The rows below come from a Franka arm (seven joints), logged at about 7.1 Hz.
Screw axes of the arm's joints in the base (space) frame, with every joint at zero. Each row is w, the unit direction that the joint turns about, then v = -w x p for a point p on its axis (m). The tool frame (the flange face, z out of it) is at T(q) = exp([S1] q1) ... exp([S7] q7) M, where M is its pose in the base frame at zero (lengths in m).
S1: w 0 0 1 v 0.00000 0.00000 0.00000
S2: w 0 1 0 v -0.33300 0.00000 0.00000
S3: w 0 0 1 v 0.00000 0.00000 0.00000
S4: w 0 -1 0 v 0.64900 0.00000 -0.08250
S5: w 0 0 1 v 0.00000 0.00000 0.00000
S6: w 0 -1 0 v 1.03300 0.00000 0.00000
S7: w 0 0 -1 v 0.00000 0.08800 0.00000
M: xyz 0.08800 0.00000 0.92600 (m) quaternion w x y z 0 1 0 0
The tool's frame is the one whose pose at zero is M.
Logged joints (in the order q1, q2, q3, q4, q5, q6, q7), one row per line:
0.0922, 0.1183, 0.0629, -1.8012, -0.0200, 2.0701, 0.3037
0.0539, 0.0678, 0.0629, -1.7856, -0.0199, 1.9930, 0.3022
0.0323, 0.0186, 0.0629, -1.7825, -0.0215, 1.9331, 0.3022
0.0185, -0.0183, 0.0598, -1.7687, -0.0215, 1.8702, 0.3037
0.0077, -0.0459, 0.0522, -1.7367, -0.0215, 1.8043, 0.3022
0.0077, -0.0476, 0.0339, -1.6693, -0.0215, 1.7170, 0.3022
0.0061, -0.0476, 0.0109, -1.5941, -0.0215, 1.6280, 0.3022
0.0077, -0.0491, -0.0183, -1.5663, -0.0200, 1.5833, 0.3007
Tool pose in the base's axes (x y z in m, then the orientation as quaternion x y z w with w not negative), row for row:
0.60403, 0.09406, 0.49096, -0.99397, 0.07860, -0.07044, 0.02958
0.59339, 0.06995, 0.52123, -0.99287, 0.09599, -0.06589, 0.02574
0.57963, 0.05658, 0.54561, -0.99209, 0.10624, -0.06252, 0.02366
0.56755, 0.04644, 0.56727, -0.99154, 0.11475, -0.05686, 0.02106
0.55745, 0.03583, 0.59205, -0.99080, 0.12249, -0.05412, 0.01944
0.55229, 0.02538, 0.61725, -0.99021, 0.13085, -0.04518, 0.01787
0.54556, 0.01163, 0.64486, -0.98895, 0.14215, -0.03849, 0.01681
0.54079, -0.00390, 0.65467, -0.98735, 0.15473, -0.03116, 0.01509
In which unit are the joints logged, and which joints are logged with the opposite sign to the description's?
The joints are logged in radians. Opposite sign: q5.
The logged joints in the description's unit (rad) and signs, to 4 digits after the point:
0.0922, 0.1183, 0.0629, -1.8012, 0.0200, 2.0701, 0.3037
0.0539, 0.0678, 0.0629, -1.7856, 0.0199, 1.9930, 0.3022
0.0323, 0.0186, 0.0629, -1.7825, 0.0215, 1.9331, 0.3022
0.0185, -0.0183, 0.0598, -1.7687, 0.0215, 1.8702, 0.3037
0.0077, -0.0459, 0.0522, -1.7367, 0.0215, 1.8043, 0.3022
0.0077, -0.0476, 0.0339, -1.6693, 0.0215, 1.7170, 0.3022
0.0061, -0.0476, 0.0109, -1.5941, 0.0215, 1.6280, 0.3022
0.0077, -0.0491, -0.0183, -1.5663, 0.0200, 1.5833, 0.3007

